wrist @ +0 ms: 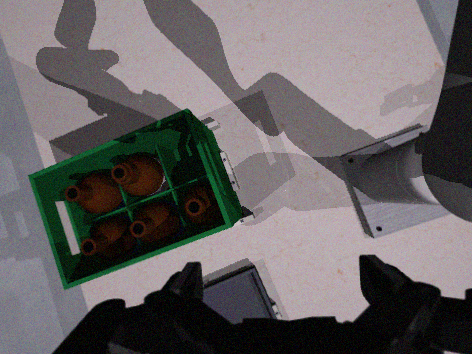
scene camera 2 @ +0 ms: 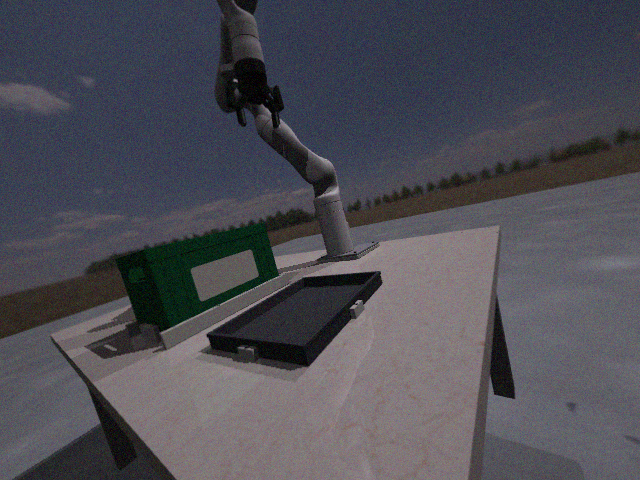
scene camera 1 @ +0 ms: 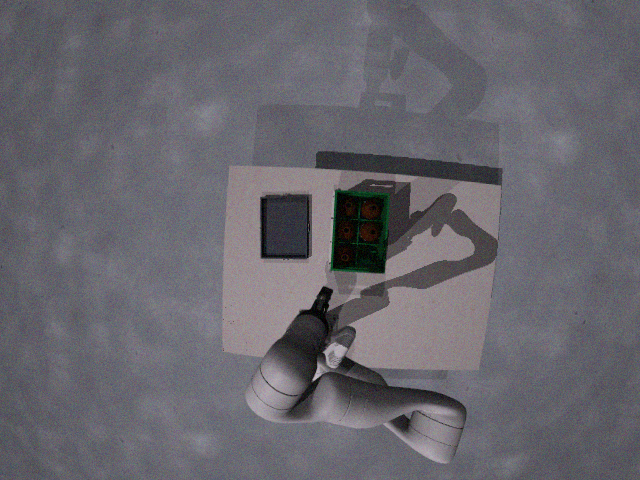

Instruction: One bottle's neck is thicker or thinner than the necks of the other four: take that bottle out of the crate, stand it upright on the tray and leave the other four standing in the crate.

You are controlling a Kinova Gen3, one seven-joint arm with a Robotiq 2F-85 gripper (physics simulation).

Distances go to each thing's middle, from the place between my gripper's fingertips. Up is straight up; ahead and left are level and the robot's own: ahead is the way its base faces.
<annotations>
Now: hand 180 mm short of the tray floor (scene camera 1: 284, 235), 200 mm to the right of it and 410 mm above it.
</annotations>
